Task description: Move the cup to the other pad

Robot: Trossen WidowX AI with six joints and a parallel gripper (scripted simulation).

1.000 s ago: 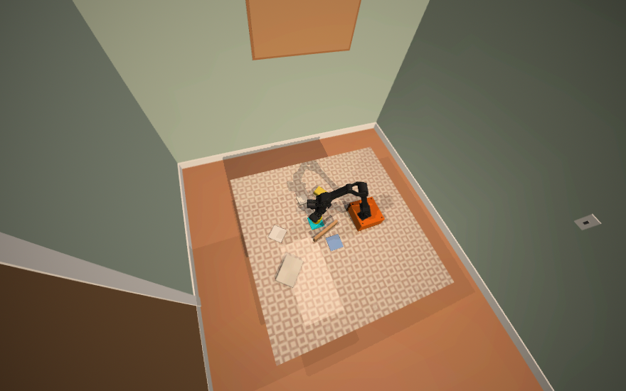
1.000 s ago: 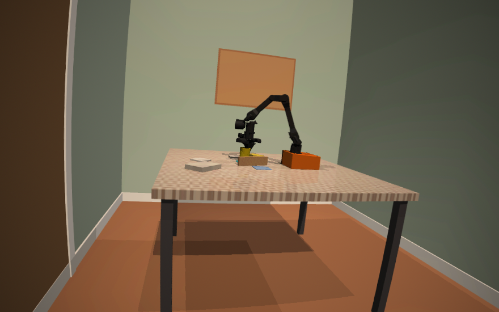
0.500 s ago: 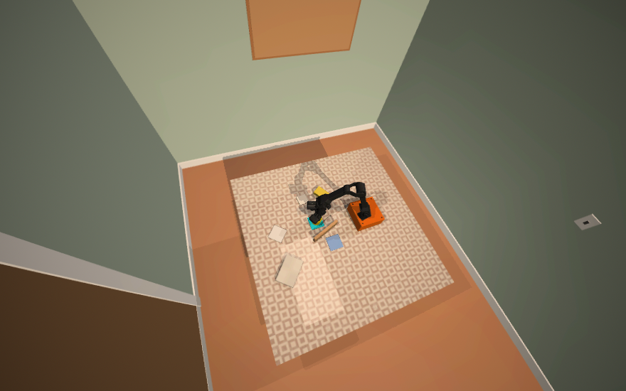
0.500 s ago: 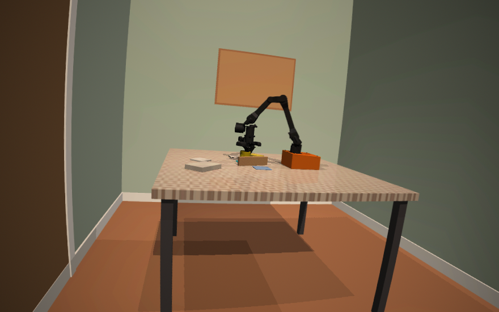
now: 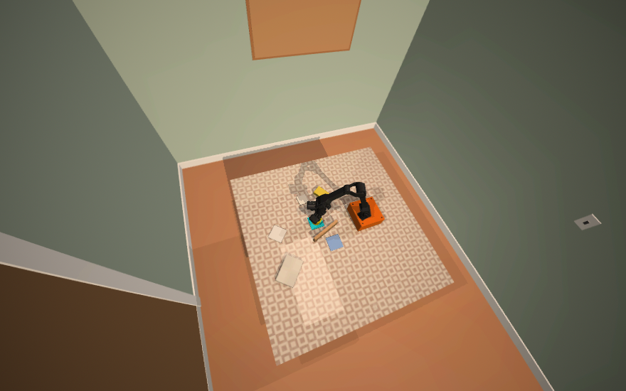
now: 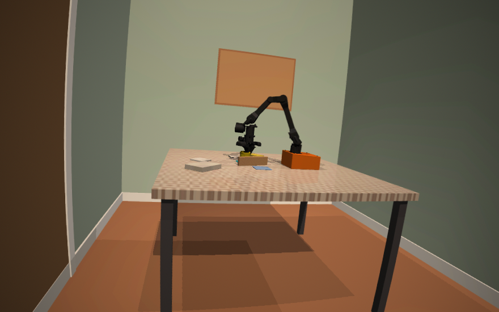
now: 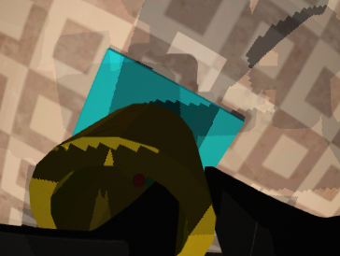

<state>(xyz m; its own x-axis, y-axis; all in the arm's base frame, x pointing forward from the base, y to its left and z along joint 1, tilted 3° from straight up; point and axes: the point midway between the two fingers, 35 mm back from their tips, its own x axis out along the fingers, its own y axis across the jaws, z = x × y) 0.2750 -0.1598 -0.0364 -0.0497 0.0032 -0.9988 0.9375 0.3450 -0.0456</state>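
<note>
The yellow cup lies 20 mm ahead of my gripper tip and 10 mm to the left of it. Also, from my gripper tip: grey slab 360 mm ahead, 230 mm to the left, 30 mm below; then wooden stick 110 mm to the left, 20 mm below, 10 mm ahead; then cyan block 50 mm below, 30 mm ahead, 10 mm to the left.
</note>
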